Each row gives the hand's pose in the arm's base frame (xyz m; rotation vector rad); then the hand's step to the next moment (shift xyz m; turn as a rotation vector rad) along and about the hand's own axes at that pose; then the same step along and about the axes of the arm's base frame.
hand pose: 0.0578 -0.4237 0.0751 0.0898 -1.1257 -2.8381
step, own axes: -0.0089 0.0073 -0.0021 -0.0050 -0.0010 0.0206
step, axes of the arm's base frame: 0.0095 -0.0058 0.0037 0.0031 0.0153 0.0144
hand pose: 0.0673 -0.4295 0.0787 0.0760 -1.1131 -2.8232
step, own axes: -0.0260 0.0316 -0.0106 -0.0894 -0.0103 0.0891
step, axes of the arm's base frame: 0.0293 -0.0271 0.0140 0.0804 0.0783 0.0587
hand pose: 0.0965 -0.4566 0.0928 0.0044 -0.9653 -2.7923
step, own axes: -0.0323 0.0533 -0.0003 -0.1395 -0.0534 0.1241
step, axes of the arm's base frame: 0.0411 -0.0356 0.0305 0.1198 0.1418 0.0570
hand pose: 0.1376 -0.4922 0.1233 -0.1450 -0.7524 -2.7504
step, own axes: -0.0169 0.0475 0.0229 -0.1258 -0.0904 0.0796
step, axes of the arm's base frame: 0.0308 -0.0232 0.0397 0.0948 0.1461 0.0033
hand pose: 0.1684 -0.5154 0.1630 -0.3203 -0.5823 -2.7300
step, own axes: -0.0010 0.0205 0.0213 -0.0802 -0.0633 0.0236
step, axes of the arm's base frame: 0.0115 -0.0083 0.0260 0.0543 0.0864 -0.0241
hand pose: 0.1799 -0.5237 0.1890 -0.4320 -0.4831 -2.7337
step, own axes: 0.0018 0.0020 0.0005 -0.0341 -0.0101 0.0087
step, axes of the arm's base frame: -0.0008 -0.0021 0.0016 0.0290 0.0213 -0.0068
